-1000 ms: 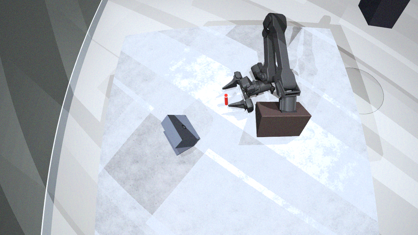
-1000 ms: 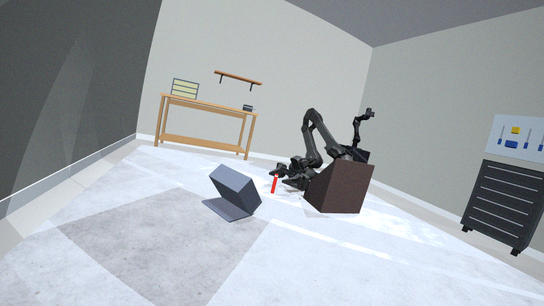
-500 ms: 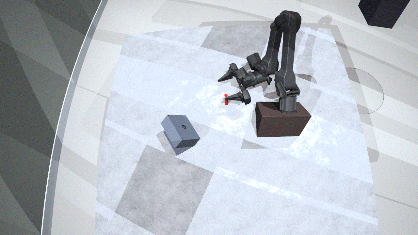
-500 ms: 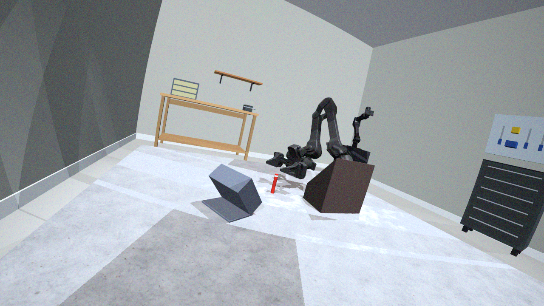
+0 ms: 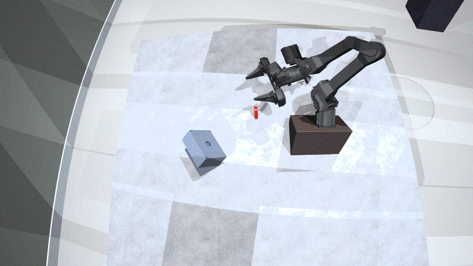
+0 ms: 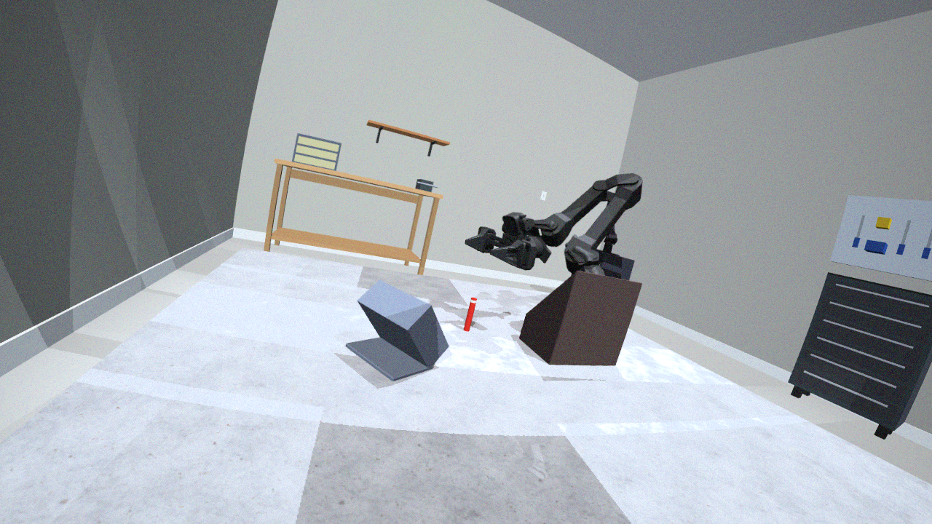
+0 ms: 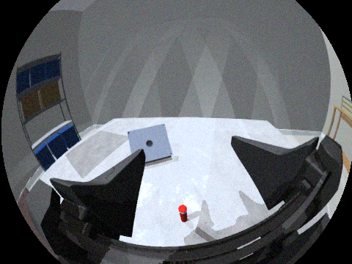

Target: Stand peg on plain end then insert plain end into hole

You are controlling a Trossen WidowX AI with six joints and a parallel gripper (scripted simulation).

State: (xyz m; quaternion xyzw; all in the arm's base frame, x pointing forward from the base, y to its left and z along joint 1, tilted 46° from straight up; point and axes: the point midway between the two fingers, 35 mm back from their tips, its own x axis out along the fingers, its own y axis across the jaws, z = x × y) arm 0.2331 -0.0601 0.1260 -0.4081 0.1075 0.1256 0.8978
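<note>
Right now the red peg is 140 mm below my gripper tip, 20 mm behind it and 10 mm to the left of it. Round my gripper tip: sloped panel (170 mm to the left, 170 mm ahead, 140 mm below).
</note>
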